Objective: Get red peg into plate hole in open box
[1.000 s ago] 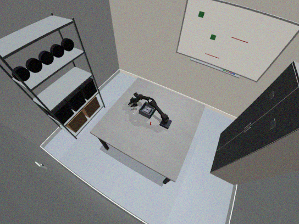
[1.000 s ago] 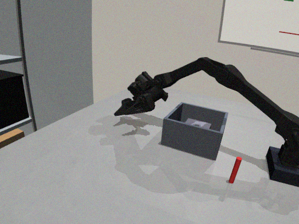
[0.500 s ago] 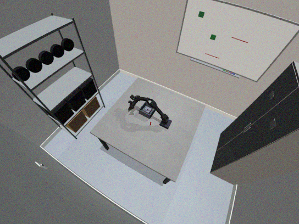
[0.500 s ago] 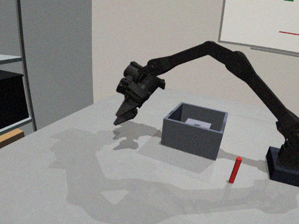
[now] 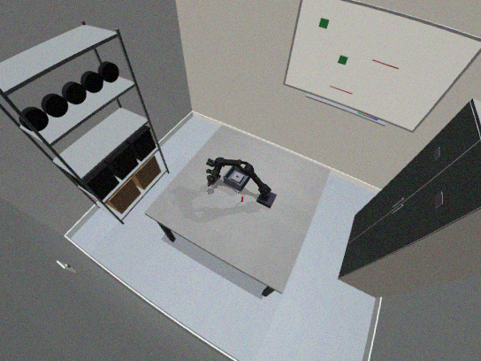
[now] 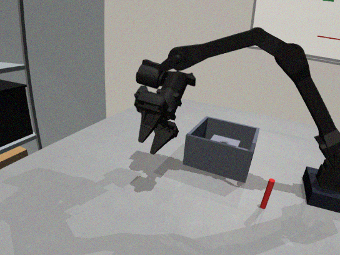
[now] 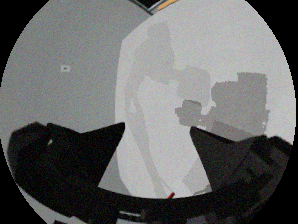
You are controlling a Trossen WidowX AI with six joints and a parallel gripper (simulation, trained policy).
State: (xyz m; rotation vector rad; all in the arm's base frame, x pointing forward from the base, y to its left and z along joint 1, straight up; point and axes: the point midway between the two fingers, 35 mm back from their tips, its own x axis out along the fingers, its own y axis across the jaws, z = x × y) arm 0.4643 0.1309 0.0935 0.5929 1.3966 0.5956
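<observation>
Now: gripper tip 29 cm past the red peg, 4 cm to the left of it and 7 cm above it. Also, from my gripper tip: pale plate (15 cm behind, 23 cm to the right, 6 cm below); grey box (15 cm behind, 23 cm to the right, 8 cm below).
</observation>
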